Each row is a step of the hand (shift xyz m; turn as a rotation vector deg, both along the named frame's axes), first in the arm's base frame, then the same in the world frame.
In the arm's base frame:
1: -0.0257 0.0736 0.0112 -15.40 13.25 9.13
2: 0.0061 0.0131 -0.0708 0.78 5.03 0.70
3: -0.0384 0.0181 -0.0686 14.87 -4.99 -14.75
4: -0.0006 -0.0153 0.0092 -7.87 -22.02 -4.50
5: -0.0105 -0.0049 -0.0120 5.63 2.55 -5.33
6: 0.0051 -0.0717 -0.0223 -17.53 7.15 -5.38
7: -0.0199 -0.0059 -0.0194 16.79 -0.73 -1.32
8: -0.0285 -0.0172 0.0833 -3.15 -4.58 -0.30
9: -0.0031 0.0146 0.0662 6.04 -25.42 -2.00
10: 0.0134 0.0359 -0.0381 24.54 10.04 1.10
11: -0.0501 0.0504 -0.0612 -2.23 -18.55 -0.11
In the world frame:
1: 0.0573 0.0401 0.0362 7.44 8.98 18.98
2: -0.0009 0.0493 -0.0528 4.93 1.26 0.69
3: -0.0141 0.0769 -0.0200 -1.51 -1.31 -21.44
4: -0.0119 -0.0125 0.0048 -23.72 -1.85 -0.98
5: -0.0112 0.0122 -0.0021 3.43 1.27 -7.30
6: -0.0663 -0.0195 -0.0297 -1.93 17.29 9.20
7: -0.0175 0.0224 -0.0011 5.91 -9.57 -12.56
8: -0.0092 -0.0459 0.0765 -5.41 0.10 1.29
9: 0.0258 -0.0359 0.0515 -20.55 -13.40 -9.22
10: 0.0293 0.0330 -0.0312 19.15 -11.17 -14.59
11: 0.0114 0.0931 -0.0021 -17.41 -6.67 -1.21

